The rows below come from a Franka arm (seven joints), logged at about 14 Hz.
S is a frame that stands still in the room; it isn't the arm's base.
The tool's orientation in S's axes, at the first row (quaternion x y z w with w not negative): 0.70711, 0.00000, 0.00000, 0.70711
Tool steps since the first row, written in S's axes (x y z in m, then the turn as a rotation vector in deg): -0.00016, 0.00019, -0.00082, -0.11, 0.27, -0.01; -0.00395, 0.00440, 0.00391, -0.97, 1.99, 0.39; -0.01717, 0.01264, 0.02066, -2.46, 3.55, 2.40; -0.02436, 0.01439, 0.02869, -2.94, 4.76, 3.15; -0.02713, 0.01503, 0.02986, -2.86, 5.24, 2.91; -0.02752, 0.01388, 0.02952, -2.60, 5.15, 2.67; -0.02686, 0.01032, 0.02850, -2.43, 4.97, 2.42; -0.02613, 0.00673, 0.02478, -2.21, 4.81, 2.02; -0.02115, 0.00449, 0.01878, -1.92, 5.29, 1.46; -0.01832, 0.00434, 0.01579, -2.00, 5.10, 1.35; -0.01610, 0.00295, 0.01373, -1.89, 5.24, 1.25; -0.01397, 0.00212, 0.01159, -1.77, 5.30, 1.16
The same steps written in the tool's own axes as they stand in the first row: -0.00016, -0.00082, -0.00019, -0.11, -0.01, -0.27; -0.00395, 0.00391, -0.00440, -0.97, 0.39, -1.99; -0.01717, 0.02066, -0.01264, -2.46, 2.40, -3.55; -0.02436, 0.02869, -0.01439, -2.94, 3.15, -4.76; -0.02713, 0.02986, -0.01503, -2.86, 2.91, -5.24; -0.02752, 0.02952, -0.01388, -2.60, 2.67, -5.15; -0.02686, 0.02850, -0.01032, -2.43, 2.42, -4.97; -0.02613, 0.02478, -0.00673, -2.21, 2.02, -4.81; -0.02115, 0.01878, -0.00449, -1.92, 1.46, -5.29; -0.01832, 0.01579, -0.00434, -2.00, 1.35, -5.10; -0.01610, 0.01373, -0.00295, -1.89, 1.25, -5.24; -0.01397, 0.01159, -0.00212, -1.77, 1.16, -5.30
